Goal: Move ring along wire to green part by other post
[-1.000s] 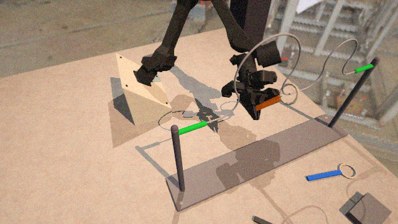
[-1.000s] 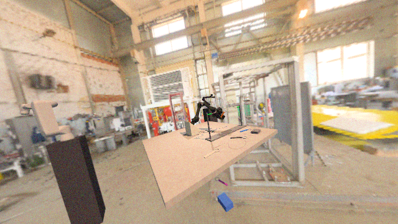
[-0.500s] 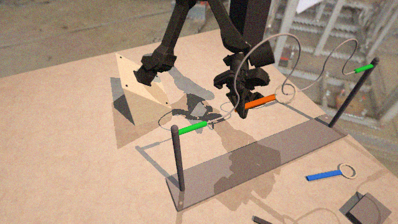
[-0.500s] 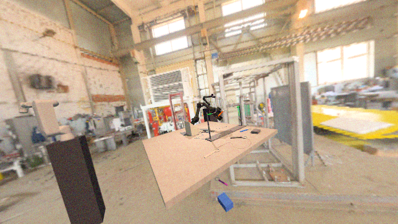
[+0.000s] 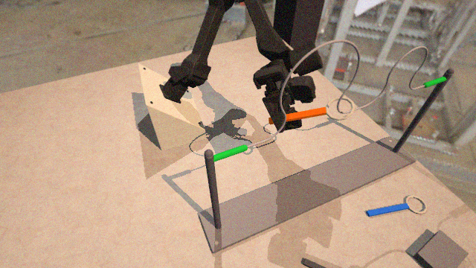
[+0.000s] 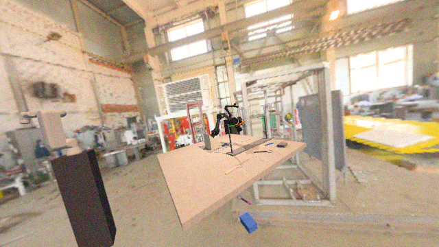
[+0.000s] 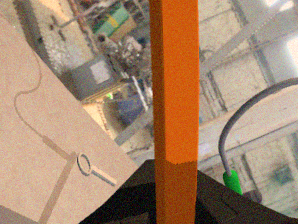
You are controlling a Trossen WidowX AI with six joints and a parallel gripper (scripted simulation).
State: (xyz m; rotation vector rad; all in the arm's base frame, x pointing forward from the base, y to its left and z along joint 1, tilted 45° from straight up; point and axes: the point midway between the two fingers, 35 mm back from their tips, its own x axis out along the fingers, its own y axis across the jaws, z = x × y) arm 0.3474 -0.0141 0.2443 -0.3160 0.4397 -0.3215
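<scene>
Right now the orange-handled ring is 80 mm to the left of my gripper tip, 30 mm above it and 20 mm ahead of it. Round my gripper tip: dark-handled ring: 270 mm ahead, 260 mm below, 50 mm to the left; blue-handled ring: 300 mm to the left, 260 mm below, 200 mm ahead; grey block: 330 mm ahead, 280 mm to the left, 250 mm below.
</scene>
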